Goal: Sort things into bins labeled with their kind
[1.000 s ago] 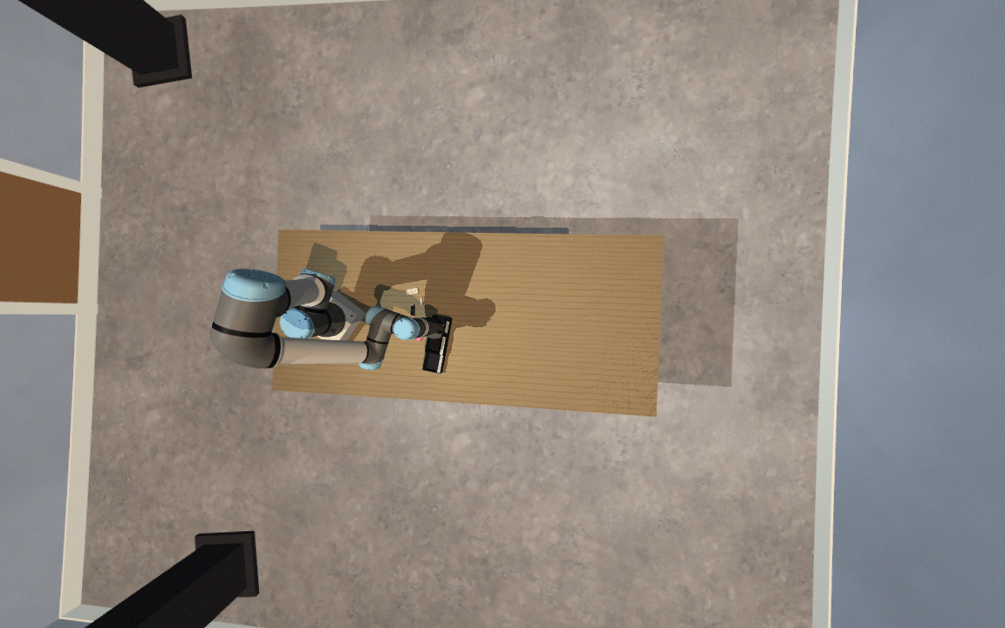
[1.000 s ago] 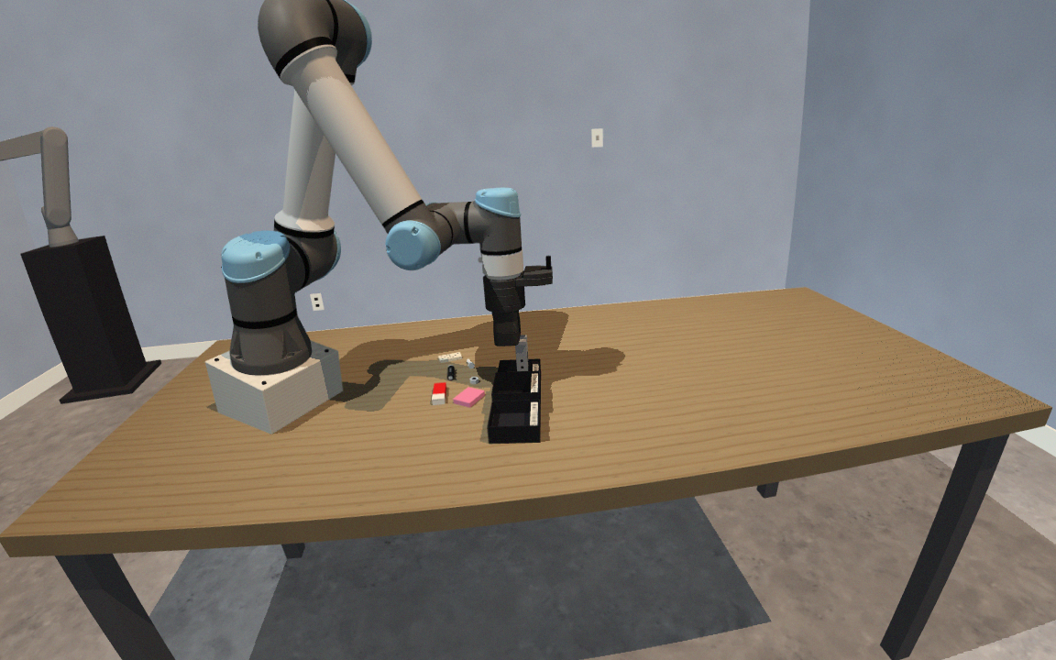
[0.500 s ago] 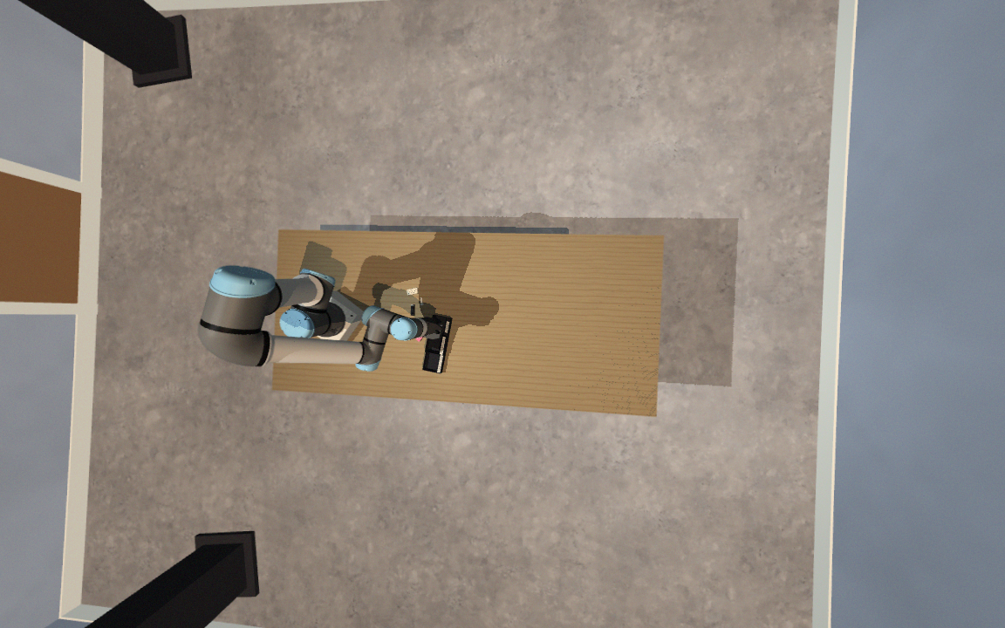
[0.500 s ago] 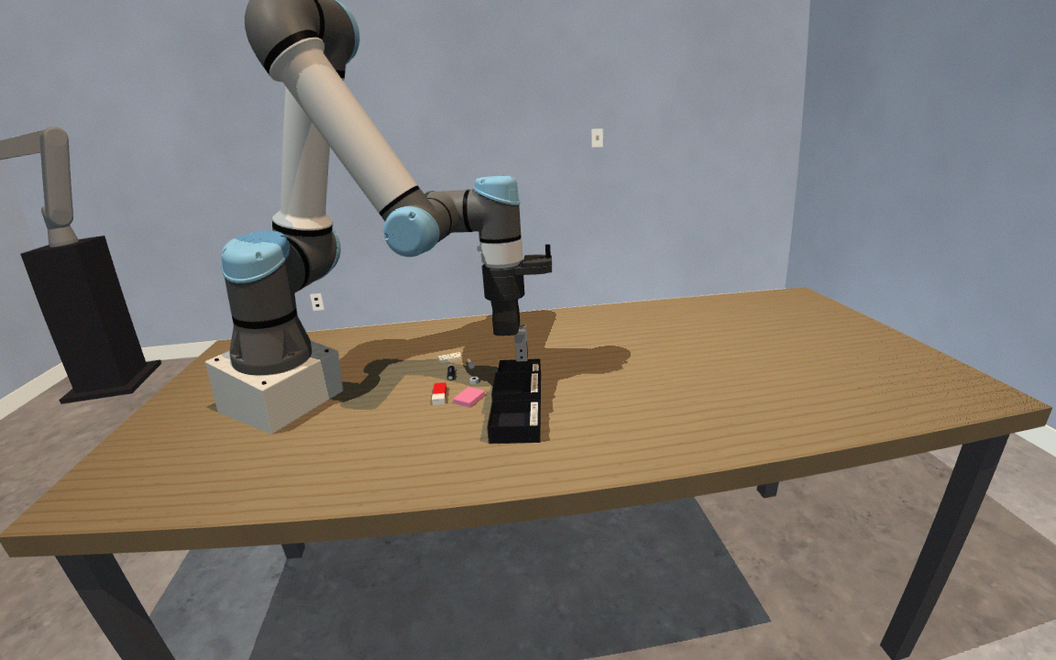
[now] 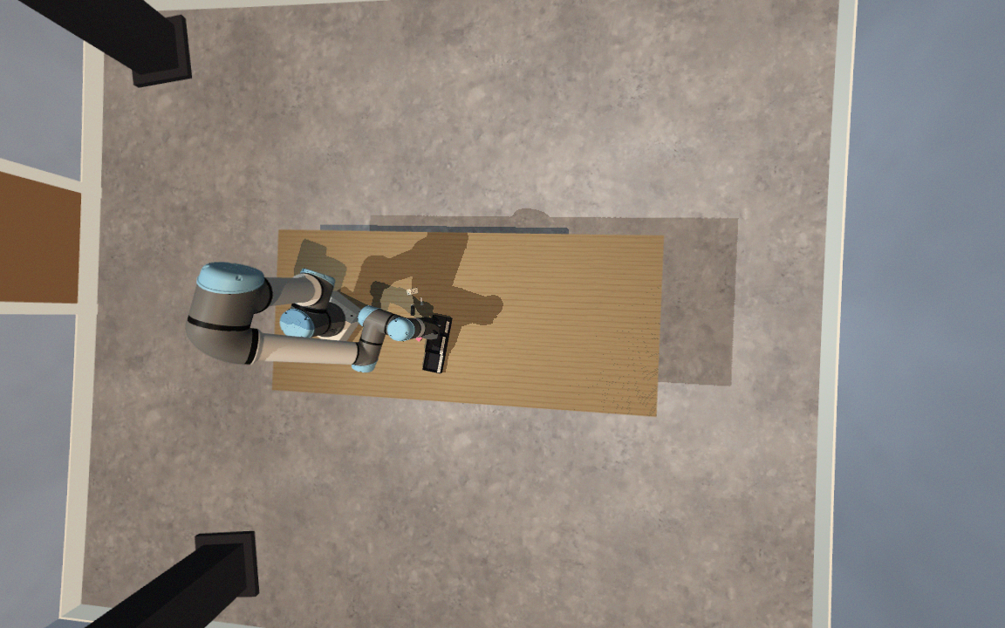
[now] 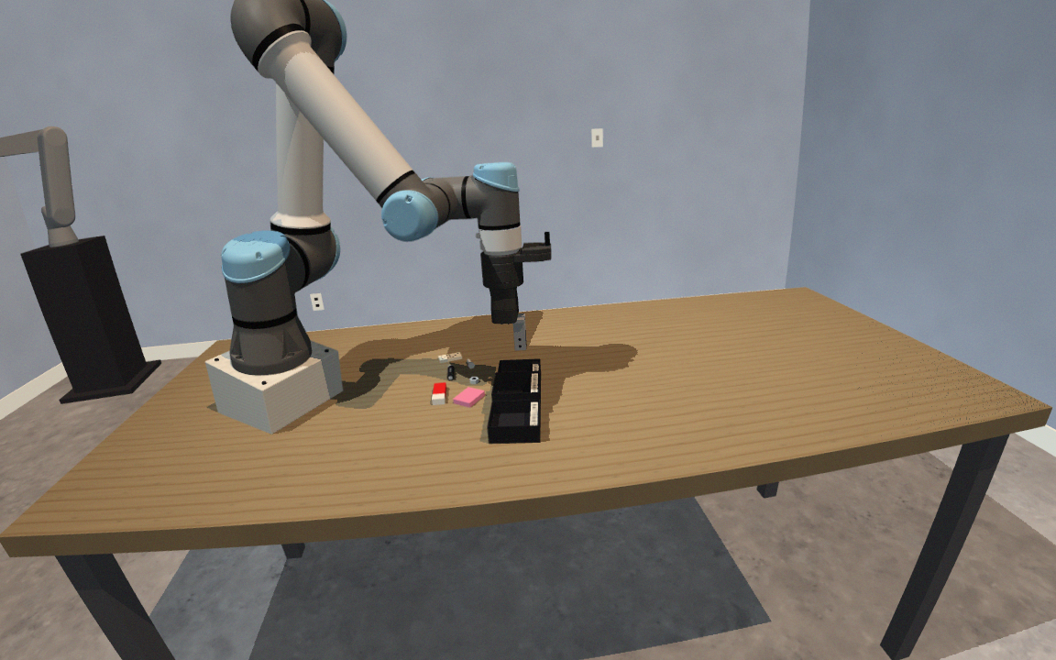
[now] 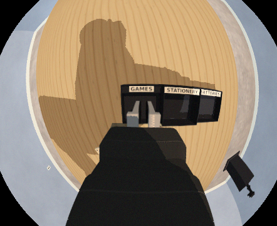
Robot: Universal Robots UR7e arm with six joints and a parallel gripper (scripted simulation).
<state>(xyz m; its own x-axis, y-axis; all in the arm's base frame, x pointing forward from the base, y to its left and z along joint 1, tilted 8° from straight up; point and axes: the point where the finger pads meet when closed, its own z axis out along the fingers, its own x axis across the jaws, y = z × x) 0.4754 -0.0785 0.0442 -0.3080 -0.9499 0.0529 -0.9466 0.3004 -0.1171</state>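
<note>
Now: the black battery 13 cm behind my hand, 9 cm to the left of it and 9 cm below it. Round my hand: black bin tray: 3 cm behind, 7 cm to the right, 7 cm below; then hex nut: 9 cm behind, 4 cm to the left, 9 cm below; then pink eraser: 11 cm behind, 3 cm to the right, 9 cm below.
</note>
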